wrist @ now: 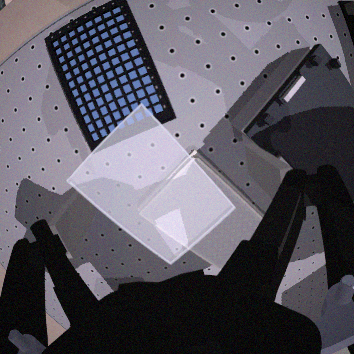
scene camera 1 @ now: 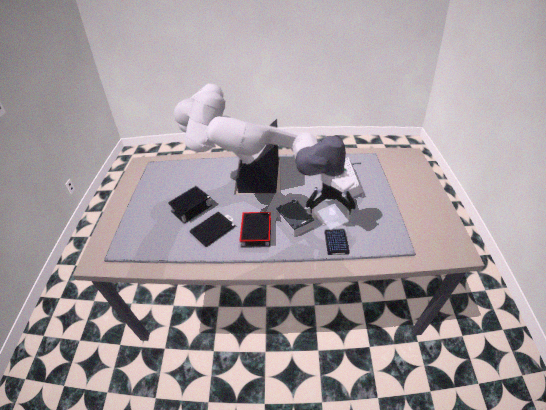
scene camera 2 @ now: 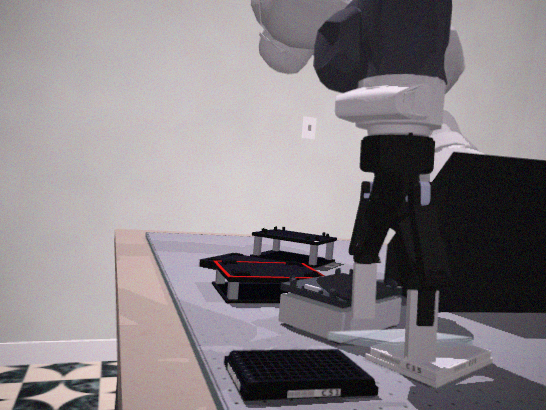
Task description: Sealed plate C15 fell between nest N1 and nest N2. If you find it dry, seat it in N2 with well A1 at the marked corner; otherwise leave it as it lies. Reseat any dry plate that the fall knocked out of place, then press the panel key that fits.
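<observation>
Plate C15 [scene camera 2: 450, 369] [wrist: 232, 232], pale, lies flat on the mat, partly under a clear lid [scene camera 1: 332, 216] [scene camera 2: 387, 338] [wrist: 117, 165]. The lid lies askew and reaches past C15 toward a black plate [scene camera 1: 337, 241] [scene camera 2: 300, 372] [wrist: 107, 75]. That plate has blue wells, lies flat on the mat, and its label looks like C51. A nest with a pale base and dark top [scene camera 1: 296, 214] [scene camera 2: 312, 315] [wrist: 322, 95] stands beside them with no plate on it. My gripper [scene camera 1: 331, 207] [scene camera 2: 392, 332] [wrist: 165, 180] is open and empty, low, with its fingers apart around the lid and C15.
A red-outlined nest [scene camera 1: 255, 227] [scene camera 2: 267, 270], a flat black slab [scene camera 1: 212, 228] and another raised black stand [scene camera 1: 192, 201] [scene camera 2: 294, 236] are on the left. A white panel [scene camera 1: 352, 182] stands behind my gripper. A tall black block [scene camera 1: 257, 175] [scene camera 2: 495, 235] stands at the back.
</observation>
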